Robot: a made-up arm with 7 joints.
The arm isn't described. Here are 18 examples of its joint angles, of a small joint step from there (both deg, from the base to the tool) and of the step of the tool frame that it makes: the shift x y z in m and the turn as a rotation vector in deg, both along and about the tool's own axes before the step.
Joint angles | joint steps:
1: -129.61 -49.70 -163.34 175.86 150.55 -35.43 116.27 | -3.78 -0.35 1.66 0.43 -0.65 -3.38 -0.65
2: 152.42 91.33 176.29 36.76 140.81 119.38 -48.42 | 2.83 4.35 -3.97 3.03 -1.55 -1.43 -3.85
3: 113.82 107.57 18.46 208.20 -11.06 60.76 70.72 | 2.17 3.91 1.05 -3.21 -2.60 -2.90 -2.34
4: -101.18 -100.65 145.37 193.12 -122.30 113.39 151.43 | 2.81 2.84 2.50 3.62 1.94 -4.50 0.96
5: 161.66 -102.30 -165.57 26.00 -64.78 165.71 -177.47 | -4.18 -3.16 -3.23 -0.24 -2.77 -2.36 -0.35
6: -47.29 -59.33 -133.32 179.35 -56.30 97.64 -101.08 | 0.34 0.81 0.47 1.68 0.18 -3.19 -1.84
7: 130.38 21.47 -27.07 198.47 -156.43 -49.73 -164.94 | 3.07 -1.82 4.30 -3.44 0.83 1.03 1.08
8: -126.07 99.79 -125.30 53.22 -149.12 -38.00 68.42 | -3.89 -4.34 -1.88 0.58 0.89 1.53 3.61
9: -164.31 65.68 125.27 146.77 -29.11 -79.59 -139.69 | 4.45 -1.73 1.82 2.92 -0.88 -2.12 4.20
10: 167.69 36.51 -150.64 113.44 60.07 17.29 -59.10 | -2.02 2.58 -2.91 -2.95 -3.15 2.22 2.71
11: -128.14 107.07 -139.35 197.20 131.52 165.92 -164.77 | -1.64 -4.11 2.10 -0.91 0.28 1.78 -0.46
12: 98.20 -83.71 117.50 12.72 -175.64 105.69 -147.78 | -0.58 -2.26 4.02 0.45 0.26 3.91 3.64
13: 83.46 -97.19 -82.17 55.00 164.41 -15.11 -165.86 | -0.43 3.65 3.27 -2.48 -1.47 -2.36 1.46
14: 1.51 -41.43 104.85 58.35 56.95 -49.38 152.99 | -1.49 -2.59 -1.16 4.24 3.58 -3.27 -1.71
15: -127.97 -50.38 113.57 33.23 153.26 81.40 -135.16 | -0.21 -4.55 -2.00 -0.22 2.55 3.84 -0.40
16: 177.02 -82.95 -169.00 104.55 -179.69 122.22 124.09 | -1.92 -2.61 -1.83 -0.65 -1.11 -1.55 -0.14
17: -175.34 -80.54 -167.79 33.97 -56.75 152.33 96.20 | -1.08 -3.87 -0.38 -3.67 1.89 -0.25 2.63
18: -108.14 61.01 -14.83 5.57 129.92 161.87 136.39 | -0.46 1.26 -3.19 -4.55 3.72 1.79 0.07
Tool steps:
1: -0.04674 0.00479 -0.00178 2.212 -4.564 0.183
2: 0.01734 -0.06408 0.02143 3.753 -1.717 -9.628
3: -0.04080 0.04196 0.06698 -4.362 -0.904 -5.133
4: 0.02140 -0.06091 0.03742 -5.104 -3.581 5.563
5: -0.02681 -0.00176 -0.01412 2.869 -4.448 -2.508
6: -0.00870 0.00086 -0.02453 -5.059 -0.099 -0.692
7: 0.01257 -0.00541 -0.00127 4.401 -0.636 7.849
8: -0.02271 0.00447 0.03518 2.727 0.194 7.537
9: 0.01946 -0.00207 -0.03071 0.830 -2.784 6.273
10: -0.00479 0.00503 -0.00894 -2.557 -4.125 -3.021
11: 0.04718 -0.03577 -0.01290 -3.481 -2.400 -2.128
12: -0.01351 -0.02008 0.00143 4.928 0.056 4.045
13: -0.02269 -0.02765 0.00030 -1.818 -4.449 -5.017
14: -0.02241 -0.00139 0.00745 4.906 -5.617 0.507
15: 0.00001 0.01790 -0.00752 -1.778 1.663 -3.403
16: -0.03807 0.01726 -0.03866 4.106 -1.863 -2.636
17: -0.03065 -0.02500 -0.00758 -2.147 4.709 -3.433
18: 0.01789 0.01332 -0.02246 -2.933 -5.896 -5.467
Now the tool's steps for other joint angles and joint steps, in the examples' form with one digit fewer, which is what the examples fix.
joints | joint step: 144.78 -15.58 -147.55 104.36 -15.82 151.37 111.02 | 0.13 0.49 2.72 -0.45 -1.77 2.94 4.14
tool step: -0.0129 0.0174 0.0018 -0.81 3.67 4.11
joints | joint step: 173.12 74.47 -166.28 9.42 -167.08 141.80 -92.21 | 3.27 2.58 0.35 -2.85 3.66 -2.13 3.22
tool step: 0.0072 -0.0146 -0.0096 -2.43 3.81 2.66
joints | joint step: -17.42 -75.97 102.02 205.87 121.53 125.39 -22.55 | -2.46 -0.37 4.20 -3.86 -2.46 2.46 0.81
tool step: -0.0371 0.0305 -0.0369 2.27 3.24 4.02
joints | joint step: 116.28 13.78 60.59 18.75 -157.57 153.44 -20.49 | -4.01 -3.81 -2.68 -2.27 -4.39 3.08 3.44
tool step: -0.0035 -0.0339 0.0140 -1.63 -5.91 0.68
